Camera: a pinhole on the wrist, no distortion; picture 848 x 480 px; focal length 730.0 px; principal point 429.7 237.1 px. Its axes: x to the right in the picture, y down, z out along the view. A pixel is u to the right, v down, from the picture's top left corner.
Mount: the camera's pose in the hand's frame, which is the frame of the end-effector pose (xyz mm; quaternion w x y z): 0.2 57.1 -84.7 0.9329 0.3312 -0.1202 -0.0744
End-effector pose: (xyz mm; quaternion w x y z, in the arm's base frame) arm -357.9 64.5 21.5 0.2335 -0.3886 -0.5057 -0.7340
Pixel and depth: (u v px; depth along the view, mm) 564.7 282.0 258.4
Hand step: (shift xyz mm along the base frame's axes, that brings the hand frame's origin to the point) -14.0 153.6 -49.2
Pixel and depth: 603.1 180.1 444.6
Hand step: -95.7 324.5 -117.5
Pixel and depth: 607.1 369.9 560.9
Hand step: -17.9 480.0 -63.2
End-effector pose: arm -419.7 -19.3 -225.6 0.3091 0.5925 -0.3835 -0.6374
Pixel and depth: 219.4 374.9 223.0
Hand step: -83.1 129.5 36.6
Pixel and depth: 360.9 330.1 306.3
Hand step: -147.0 159.3 -20.2
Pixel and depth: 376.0 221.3 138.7
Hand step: -9.1 55.9 2.4
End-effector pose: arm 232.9 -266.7 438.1 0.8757 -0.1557 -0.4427 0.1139
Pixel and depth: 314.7 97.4 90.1
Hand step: 2.3 -25.0 -43.3
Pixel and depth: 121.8 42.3 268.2
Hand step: -141.8 -178.1 -58.6
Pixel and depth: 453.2 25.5 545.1
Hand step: -242.5 -374.6 170.5
